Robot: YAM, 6 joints.
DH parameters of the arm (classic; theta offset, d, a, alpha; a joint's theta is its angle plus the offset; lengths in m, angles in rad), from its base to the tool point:
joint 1: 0 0.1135 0.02 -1.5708
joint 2: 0 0 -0.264 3.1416
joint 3: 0.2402 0 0.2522 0
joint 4: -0.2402 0 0.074 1.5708
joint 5: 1.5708 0 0 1.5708
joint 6: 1.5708 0.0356 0 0
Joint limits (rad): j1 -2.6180..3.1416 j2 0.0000..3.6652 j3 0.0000..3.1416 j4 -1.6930..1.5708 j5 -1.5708..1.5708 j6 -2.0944..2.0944
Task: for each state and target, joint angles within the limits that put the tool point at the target. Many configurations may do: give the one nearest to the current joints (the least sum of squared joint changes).
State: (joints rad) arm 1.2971 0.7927 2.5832 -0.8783 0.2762 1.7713
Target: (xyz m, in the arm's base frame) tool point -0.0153 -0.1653 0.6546
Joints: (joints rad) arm 1.4180 0.9548 2.6586 -0.7076 0.2860 1.7713
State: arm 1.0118 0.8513 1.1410 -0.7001 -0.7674 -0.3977
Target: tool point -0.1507 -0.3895 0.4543
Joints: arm 1.2559 0.1707 2.1810 -0.2578 -0.6894 -0.3977
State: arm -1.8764 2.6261 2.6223 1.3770 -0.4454 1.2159
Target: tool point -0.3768 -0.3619 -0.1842
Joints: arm -2.4026 3.4692 2.2740 1.1309 -0.3949 1.2159
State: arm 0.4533 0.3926 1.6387 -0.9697 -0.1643 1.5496
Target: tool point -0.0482 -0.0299 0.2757
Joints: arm 0.5997 0.0000 0.9147 -1.5905 -0.0709 1.5496
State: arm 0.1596 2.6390 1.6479 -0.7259 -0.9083 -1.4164
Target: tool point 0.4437 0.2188 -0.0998
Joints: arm 0.4042 2.9775 2.0460 -0.4409 -0.8472 -1.4164
